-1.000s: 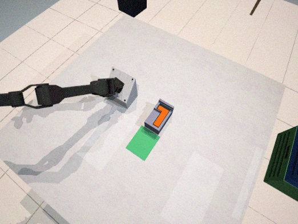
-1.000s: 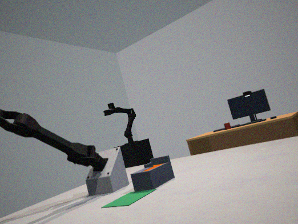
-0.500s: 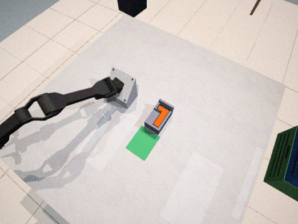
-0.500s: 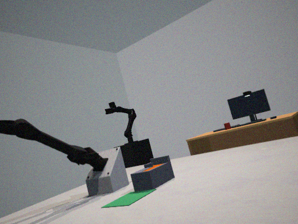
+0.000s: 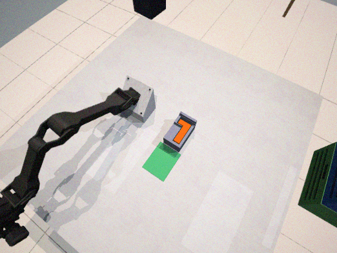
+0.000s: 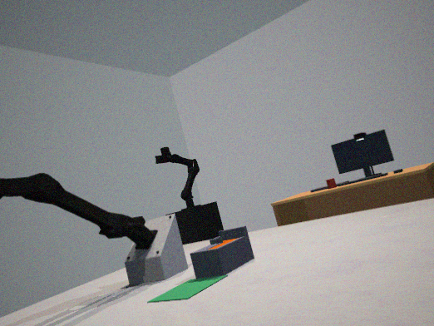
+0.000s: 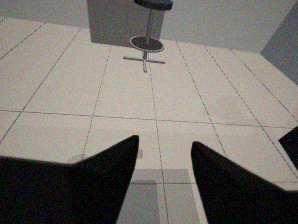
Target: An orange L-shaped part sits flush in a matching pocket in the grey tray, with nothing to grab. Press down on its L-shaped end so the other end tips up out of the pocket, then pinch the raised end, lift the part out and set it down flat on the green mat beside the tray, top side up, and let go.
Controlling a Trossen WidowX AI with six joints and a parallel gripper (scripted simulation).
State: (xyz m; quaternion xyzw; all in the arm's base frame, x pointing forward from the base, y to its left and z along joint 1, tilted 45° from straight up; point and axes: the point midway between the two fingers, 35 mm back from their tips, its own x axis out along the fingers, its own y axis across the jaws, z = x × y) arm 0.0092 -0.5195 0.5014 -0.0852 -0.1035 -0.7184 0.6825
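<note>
Now: gripper tip 78 cm to the right of the orange L-shaped part, 27 cm short of it and 5 cm above it. From my gripper tip the other things lie so: green mat 62 cm to the left, 28 cm ahead, 11 cm below.
</note>
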